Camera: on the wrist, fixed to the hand. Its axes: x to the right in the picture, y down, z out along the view.
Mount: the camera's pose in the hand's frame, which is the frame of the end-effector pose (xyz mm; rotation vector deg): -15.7 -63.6 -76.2 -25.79 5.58 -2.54
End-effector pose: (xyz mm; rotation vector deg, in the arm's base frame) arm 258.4 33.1 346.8 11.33 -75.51 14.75
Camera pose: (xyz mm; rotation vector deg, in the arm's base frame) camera 344.3 -6.9 313.4 -9.42 -71.05 -4.01
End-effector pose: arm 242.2 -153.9 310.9 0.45 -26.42 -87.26
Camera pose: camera 204.2 -164.2 218.4 -14.83 -1.95 -93.60
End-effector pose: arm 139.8 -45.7 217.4 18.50 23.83 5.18
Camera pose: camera 95.5 -86.1 136.8 -7.71 27.84 8.79
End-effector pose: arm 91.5 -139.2 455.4 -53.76 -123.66 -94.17
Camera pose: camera 50.2 -224.8 422.6 -51.61 -102.52 -126.09
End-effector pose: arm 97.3 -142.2 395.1 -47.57 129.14 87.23
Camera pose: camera 154.0 -224.7 386.3 -62.13 112.40 117.15
